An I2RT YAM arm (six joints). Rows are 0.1 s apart.
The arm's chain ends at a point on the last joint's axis. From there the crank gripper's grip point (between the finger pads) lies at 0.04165 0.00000 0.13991 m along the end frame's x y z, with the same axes.
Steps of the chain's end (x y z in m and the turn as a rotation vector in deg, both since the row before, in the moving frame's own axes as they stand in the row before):
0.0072, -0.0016, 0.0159, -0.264, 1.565, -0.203
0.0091, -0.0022, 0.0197, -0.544, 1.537, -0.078
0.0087, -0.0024, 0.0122, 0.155, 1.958, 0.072
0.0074, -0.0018, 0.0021, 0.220, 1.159, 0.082
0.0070, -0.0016, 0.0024, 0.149, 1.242, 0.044
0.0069, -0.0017, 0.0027, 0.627, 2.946, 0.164
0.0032, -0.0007, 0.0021, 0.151, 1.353, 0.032
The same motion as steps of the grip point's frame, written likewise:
0.0110, -0.0011, 0.0147, -0.264, 1.565, -0.203
0.0128, -0.0009, 0.0185, -0.544, 1.537, -0.078
0.0135, -0.0027, 0.0107, 0.155, 1.958, 0.072
0.0102, -0.0023, 0.0012, 0.220, 1.159, 0.082
0.0100, -0.0019, 0.0015, 0.149, 1.242, 0.044
0.0140, -0.0031, 0.0004, 0.627, 2.946, 0.164
0.0065, -0.0010, 0.0011, 0.151, 1.353, 0.032

